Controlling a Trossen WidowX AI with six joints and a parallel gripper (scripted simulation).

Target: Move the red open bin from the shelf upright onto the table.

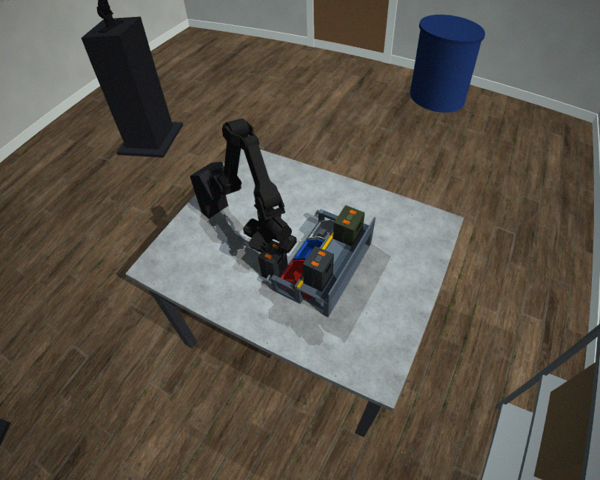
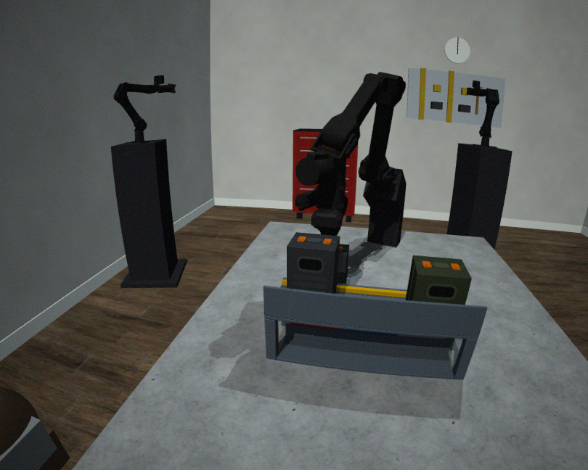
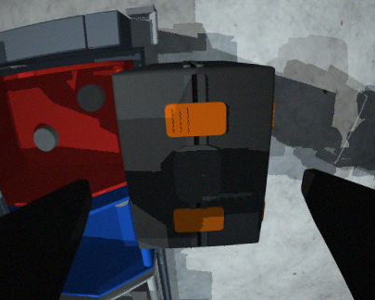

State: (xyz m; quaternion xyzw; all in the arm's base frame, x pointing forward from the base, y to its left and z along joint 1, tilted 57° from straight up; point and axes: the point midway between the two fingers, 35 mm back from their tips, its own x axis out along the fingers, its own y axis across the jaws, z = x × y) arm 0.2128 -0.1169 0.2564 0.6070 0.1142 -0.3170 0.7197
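Right now the red open bin is 13 cm below my hand, 11 cm ahead of it and 4 cm to the right of it. Round my hand: yellow rail (18 cm ahead, 7 cm below, 5 cm to the left); grey bin (19 cm ahead, 17 cm to the left, 13 cm below); blue bin (15 cm ahead, 13 cm below, 7 cm to the left).
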